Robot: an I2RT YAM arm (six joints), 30 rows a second.
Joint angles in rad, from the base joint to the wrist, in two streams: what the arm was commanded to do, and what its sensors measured. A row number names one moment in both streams.
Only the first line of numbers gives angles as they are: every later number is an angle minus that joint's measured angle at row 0.
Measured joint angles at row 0:
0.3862, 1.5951, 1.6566, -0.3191, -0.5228, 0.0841
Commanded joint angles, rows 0 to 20:
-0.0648, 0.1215, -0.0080, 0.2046, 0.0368, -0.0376
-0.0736, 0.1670, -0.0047, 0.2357, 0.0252, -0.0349
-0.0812, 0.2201, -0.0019, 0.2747, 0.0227, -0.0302
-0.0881, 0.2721, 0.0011, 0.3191, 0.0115, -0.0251
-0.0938, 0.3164, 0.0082, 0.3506, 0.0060, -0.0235
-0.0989, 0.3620, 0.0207, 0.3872, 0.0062, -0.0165
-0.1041, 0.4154, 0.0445, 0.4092, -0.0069, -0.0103
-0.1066, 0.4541, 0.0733, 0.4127, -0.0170, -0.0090
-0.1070, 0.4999, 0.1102, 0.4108, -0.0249, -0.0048
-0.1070, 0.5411, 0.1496, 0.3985, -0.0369, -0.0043
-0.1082, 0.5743, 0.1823, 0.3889, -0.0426, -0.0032
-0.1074, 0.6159, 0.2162, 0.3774, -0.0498, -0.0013
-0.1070, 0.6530, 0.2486, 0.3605, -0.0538, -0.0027
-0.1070, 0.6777, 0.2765, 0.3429, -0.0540, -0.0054
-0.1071, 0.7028, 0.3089, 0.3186, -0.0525, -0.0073
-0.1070, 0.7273, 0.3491, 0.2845, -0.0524, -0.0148
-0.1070, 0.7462, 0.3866, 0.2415, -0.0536, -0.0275
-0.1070, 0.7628, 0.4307, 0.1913, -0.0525, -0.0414
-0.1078, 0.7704, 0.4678, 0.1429, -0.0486, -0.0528
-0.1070, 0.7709, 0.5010, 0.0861, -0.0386, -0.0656
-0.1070, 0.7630, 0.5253, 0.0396, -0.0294, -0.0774
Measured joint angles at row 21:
-0.0724, 0.7809, 0.4421, 0.1781, -0.0633, -0.0240
